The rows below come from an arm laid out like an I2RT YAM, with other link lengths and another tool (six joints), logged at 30 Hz.
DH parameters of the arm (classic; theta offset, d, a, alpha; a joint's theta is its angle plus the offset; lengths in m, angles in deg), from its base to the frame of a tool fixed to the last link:
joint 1: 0 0.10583 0.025 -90
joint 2: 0 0 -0.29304 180
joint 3: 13.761 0 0.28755 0
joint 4: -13.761 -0.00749 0.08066 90
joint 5: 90 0.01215 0 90
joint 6: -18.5 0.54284 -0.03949 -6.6
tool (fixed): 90 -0.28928 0 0
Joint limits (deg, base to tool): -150..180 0..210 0..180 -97..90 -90..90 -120..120
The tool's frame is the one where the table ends.
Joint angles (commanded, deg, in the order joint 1, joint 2, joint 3, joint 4, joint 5, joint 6), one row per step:
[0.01 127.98 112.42 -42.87 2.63 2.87]
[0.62 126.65 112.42 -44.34 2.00 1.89]
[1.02 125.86 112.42 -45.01 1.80 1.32]
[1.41 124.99 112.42 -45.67 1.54 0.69]
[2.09 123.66 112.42 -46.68 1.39 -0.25]
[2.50 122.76 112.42 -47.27 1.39 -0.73]
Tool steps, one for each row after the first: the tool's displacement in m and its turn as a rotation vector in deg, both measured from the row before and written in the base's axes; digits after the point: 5 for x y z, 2 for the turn. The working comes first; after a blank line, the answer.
Tool pose at each row, in the base's axes (x y z in m, rotation vector in deg; the steps are taken from these numbers as rounded here):
[0.67757 0.04282 0.04462 -19.28 154.07 -10.49]
[0.67018 0.05315 0.05488 -21.68 153.85 -9.91]
[0.66664 0.05887 0.06148 -23.02 153.51 -9.80]
[0.66301 0.06471 0.06897 -24.43 153.06 -9.66]
[0.65718 0.07338 0.08018 -26.55 152.36 -9.73]
[0.65374 0.07811 0.08799 -27.64 151.84 -9.87]

[-0.00739 0.01033 0.01026 0.02 0.18 1.78]
[-0.00354 0.00572 0.00660 -0.12 -0.11 0.99]
[-0.00363 0.00584 0.00749 -0.11 -0.19 1.06]
[-0.00583 0.00867 0.01121 -0.36 -0.30 1.56]
[-0.00344 0.00473 0.00781 -0.25 -0.31 0.81]

